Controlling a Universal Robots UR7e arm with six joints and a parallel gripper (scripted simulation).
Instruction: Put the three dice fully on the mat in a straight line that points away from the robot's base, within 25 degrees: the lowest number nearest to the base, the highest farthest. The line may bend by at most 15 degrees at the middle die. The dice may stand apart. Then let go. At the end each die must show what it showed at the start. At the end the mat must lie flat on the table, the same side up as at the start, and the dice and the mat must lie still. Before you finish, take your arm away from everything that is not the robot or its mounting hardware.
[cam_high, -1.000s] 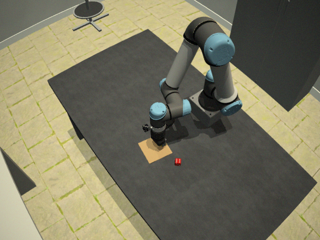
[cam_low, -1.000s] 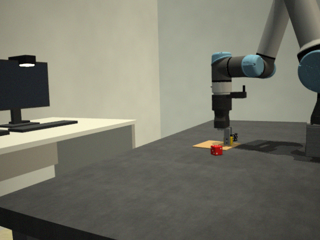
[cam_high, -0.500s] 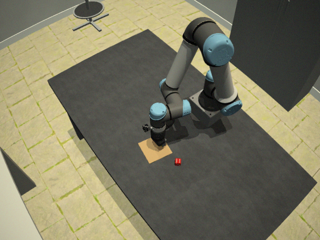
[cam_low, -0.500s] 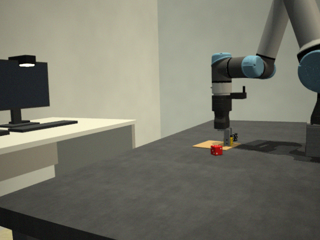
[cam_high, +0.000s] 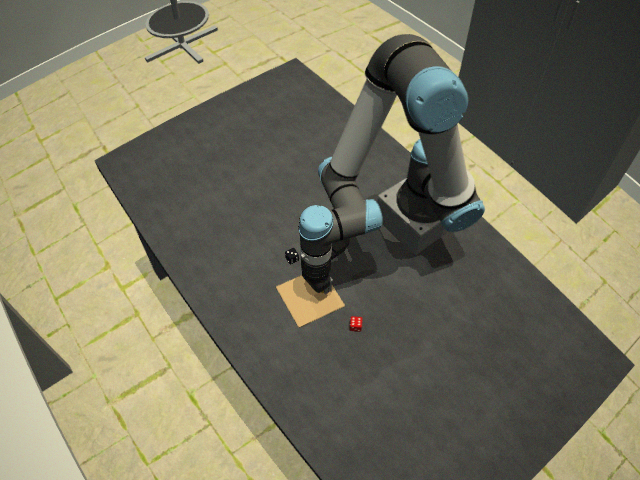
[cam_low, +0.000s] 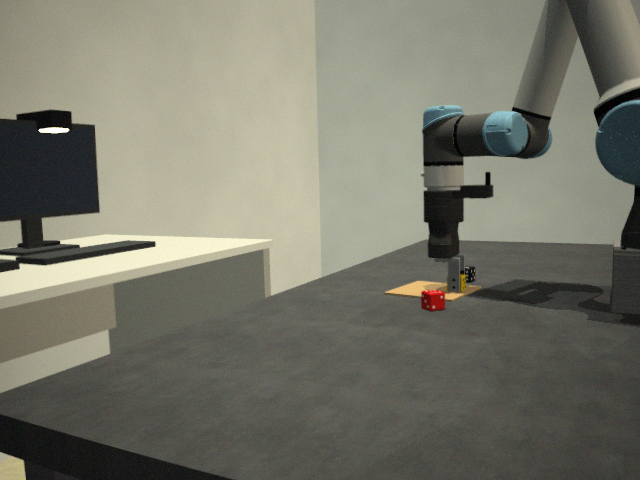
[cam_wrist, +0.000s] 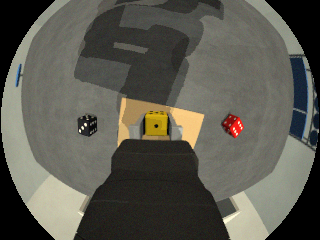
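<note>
Right now my hand is right at the yellow die. Also, from my hand: tan mat: 5 cm ahead, 2 cm below; then black die: 2 cm ahead, 13 cm to the right, 1 cm below; then red die: 1 cm behind, 15 cm to the left, 1 cm below.
</note>
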